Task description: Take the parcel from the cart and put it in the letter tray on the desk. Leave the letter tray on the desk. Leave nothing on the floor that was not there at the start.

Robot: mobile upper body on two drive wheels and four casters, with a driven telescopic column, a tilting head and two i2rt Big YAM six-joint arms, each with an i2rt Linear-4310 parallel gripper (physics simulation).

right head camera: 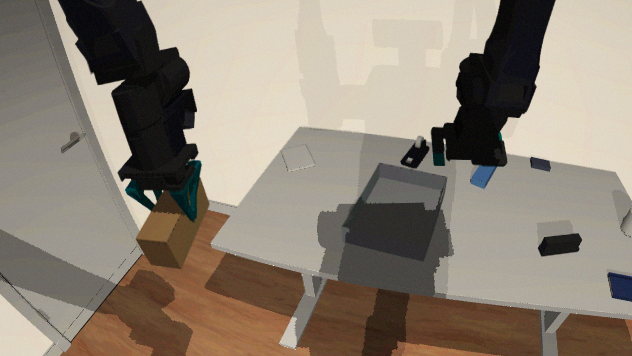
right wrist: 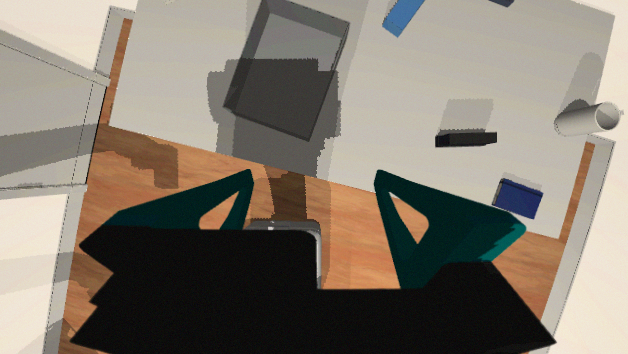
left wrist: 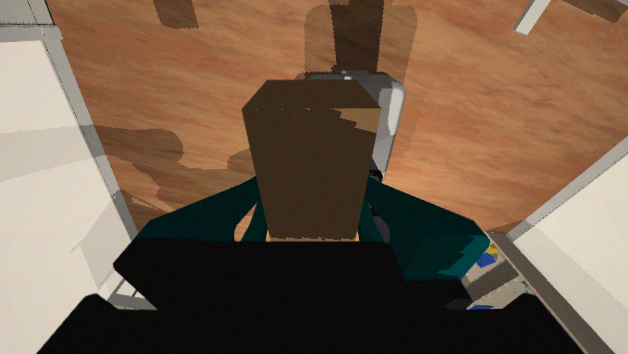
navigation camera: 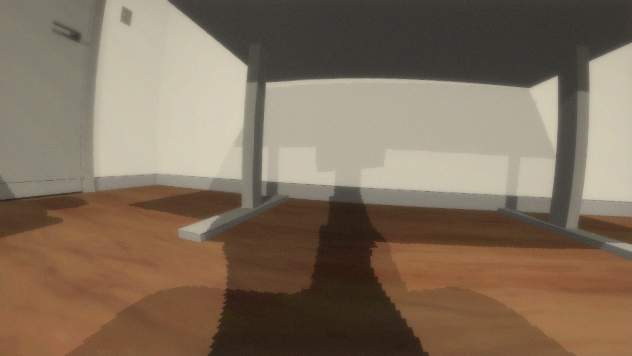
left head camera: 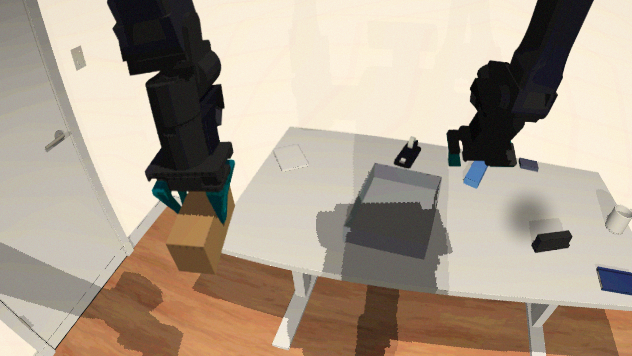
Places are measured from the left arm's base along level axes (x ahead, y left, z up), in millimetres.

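Pixels of known places: left gripper, fingertip midpoint: [right head camera: 178,217] [left wrist: 312,177] [left head camera: 205,219]; right gripper, fingertip midpoint: [right head camera: 460,162] [right wrist: 313,176] [left head camera: 470,163].
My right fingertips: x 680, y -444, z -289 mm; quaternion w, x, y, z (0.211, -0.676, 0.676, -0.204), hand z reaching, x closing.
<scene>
For each thing: its top centre in the pictures, then the offset to it from my right fingertips. "pt": a spot on its surface instead. Level surfaces: height alone.
- brown box parcel at its top centre: [left wrist: 312,225] [left head camera: 198,207] [right head camera: 168,205] dx -244, dy +442, dz +101 mm
- grey letter tray at its top centre: [right head camera: 400,199] [left head camera: 398,199] [right wrist: 285,64] dx +296, dy +82, dz -338 mm
- desk at its surface level: dz -401 mm
- black stapler-like object at its top centre: [right head camera: 416,141] [left head camera: 409,141] dx +632, dy -7, dz -331 mm
- blue box at its top centre: [right head camera: 486,166] [left head camera: 478,167] dx +519, dy -286, dz -371 mm
- small dark block at its top centre: [right head camera: 540,162] [left head camera: 529,162] dx +572, dy -572, dz -383 mm
- black block at its top centre: [right head camera: 564,238] [left head camera: 556,235] [right wrist: 474,137] dx +103, dy -450, dz -347 mm
- white mug at a spot on its surface: [left head camera: 618,220] pt dx +141, dy -775, dz -339 mm
- dark blue case at its top centre: [left head camera: 618,280] [right wrist: 519,199] dx -78, dy -645, dz -389 mm
The brown box parcel [left head camera: 192,250] [right head camera: 162,247] [left wrist: 310,145] is in my left gripper [left head camera: 200,216] [right head camera: 173,214] [left wrist: 312,177], which is shut on it. It hangs in the air off the desk's left end. The grey letter tray [left head camera: 407,175] [right head camera: 412,175] [right wrist: 310,19] stands on the desk [left head camera: 260,220] [right head camera: 270,227] [right wrist: 400,90], partly in shadow; no contents show in it. My right gripper [right wrist: 313,176] is open and empty, above the desk to the right of the tray in the head views; one finger is largely hidden there. The cart is not clearly visible.
On the desk are a black stapler-like object [left head camera: 407,155], a blue box [left head camera: 475,175], a small dark block [left head camera: 528,164], a black block [left head camera: 551,241], a white mug [left head camera: 618,220] and a dark blue case [left head camera: 615,280]. A door [left head camera: 45,165] is at the left.
</scene>
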